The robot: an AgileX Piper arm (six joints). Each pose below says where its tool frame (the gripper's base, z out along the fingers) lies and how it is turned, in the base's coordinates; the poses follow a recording.
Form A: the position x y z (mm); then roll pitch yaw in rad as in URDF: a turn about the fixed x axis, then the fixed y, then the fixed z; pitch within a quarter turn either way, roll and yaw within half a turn.
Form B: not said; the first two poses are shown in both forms.
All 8 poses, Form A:
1: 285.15, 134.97, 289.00, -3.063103, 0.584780, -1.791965
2: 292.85, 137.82, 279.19, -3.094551, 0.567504, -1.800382
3: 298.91, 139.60, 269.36, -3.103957, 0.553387, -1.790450
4: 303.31, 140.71, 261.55, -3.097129, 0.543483, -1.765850
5: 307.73, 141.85, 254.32, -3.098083, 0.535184, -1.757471
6: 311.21, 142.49, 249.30, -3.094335, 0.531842, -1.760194
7: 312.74, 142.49, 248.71, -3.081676, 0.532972, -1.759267
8: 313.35, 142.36, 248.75, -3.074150, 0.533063, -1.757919
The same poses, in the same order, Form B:
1: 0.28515, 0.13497, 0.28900, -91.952, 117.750, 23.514
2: 0.29285, 0.13782, 0.27919, -93.044, 118.964, 24.587
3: 0.29891, 0.13960, 0.26936, -94.451, 119.162, 24.769
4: 0.30331, 0.14071, 0.26155, -96.115, 118.451, 24.364
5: 0.30773, 0.14185, 0.25432, -96.955, 118.412, 24.211
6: 0.31121, 0.14249, 0.24930, -96.772, 118.631, 23.776
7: 0.31274, 0.14249, 0.24871, -96.375, 118.454, 23.045
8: 0.31335, 0.14236, 0.24875, -96.208, 118.335, 22.601
